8 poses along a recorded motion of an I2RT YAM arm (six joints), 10 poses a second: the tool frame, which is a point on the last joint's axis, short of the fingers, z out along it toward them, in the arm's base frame.
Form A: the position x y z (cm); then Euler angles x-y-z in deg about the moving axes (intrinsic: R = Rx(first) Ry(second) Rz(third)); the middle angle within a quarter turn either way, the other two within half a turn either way.
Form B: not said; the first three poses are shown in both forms.
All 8 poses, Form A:
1: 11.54 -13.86 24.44 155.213 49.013 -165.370
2: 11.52 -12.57 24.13 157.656 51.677 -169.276
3: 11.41 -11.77 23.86 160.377 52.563 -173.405
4: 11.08 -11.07 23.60 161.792 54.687 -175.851
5: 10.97 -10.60 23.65 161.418 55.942 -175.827
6: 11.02 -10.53 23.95 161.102 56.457 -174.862
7: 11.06 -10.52 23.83 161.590 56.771 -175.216
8: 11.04 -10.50 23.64 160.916 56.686 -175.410
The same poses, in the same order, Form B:
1: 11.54 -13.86 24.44 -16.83 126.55 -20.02
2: 11.52 -12.57 24.13 -16.93 125.00 -16.72
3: 11.41 -11.77 23.86 -17.59 124.93 -14.42
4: 11.08 -11.07 23.60 -17.81 123.31 -12.48
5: 10.97 -10.60 23.65 -17.91 122.06 -12.16
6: 11.02 -10.53 23.95 -17.19 121.52 -12.12
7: 11.06 -10.52 23.83 -16.91 121.33 -11.69
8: 11.04 -10.50 23.64 -17.90 121.27 -12.13
